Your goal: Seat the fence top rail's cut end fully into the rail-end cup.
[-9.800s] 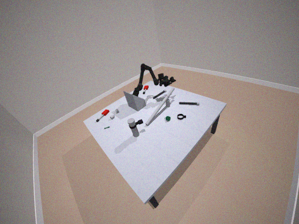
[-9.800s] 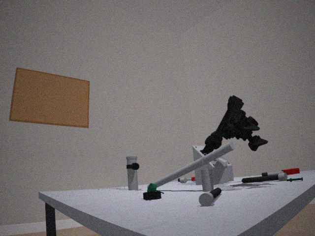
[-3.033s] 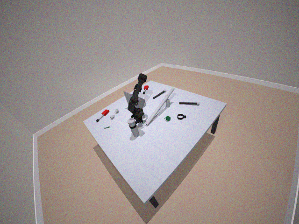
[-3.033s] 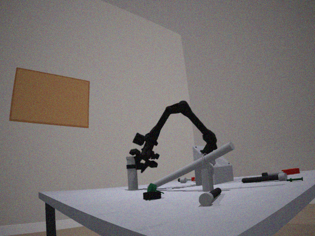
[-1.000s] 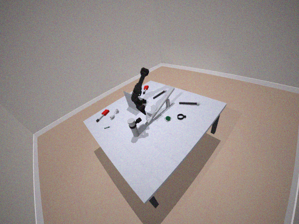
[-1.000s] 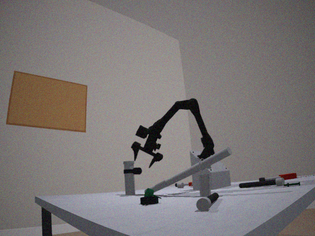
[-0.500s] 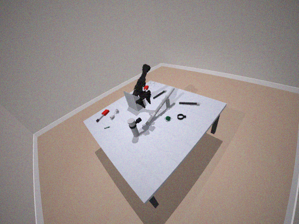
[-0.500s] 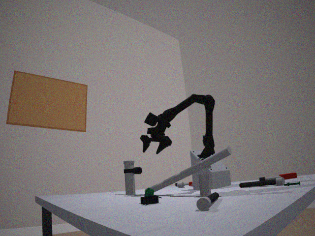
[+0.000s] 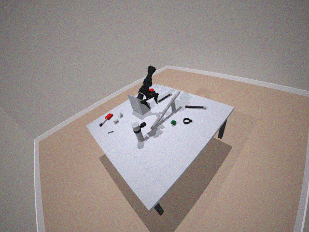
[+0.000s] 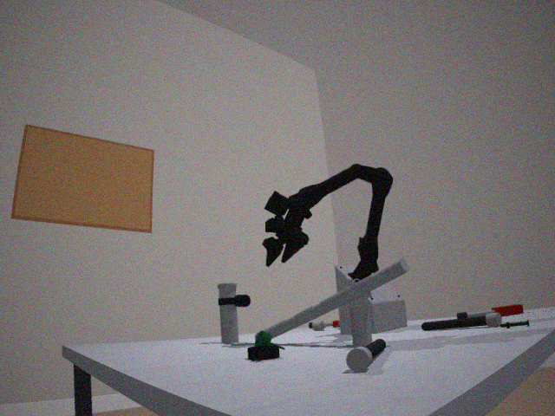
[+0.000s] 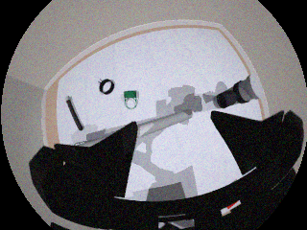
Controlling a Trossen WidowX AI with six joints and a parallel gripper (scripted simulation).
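Right now my gripper tip is 230 mm above the green fitting, 130 mm short of it and 100 mm to the right of it. The rest, counted from my gripper tip: line post (290 mm to the left, 140 mm below, 10 mm ahead).
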